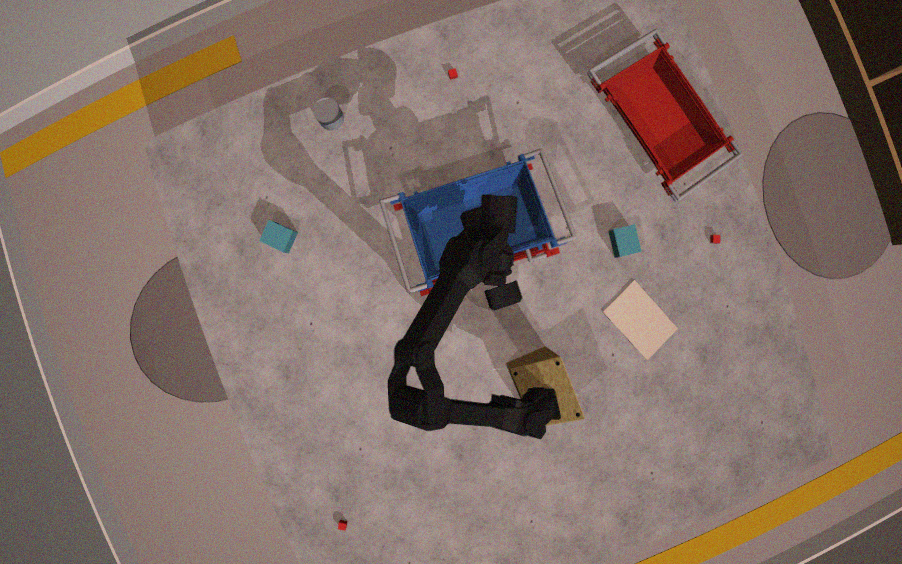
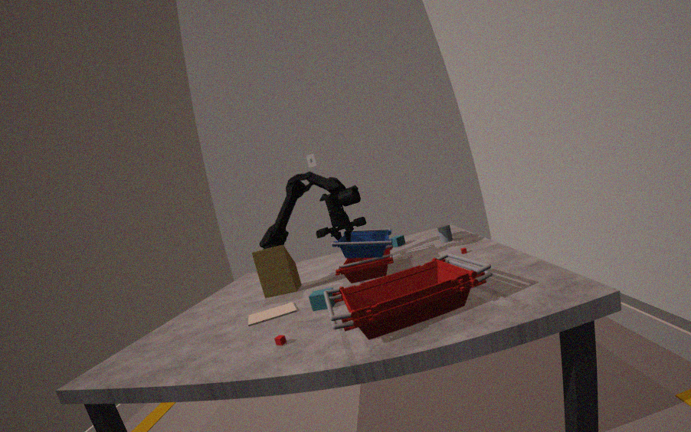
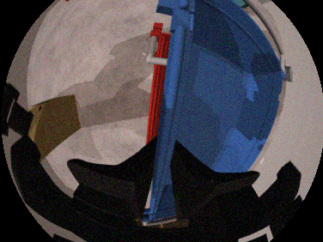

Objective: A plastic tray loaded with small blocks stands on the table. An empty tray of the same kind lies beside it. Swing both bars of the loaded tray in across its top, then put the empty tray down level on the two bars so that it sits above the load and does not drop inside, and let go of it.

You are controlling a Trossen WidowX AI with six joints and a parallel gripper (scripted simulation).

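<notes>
My gripper tip is now 80 mm short of the blue tray and 20 mm below it. Round my gripper tip: beige sheet (220 mm behind, 300 mm to the right, 100 mm below); then grey cylinder (390 mm ahead, 240 mm to the left, 70 mm below).
</notes>
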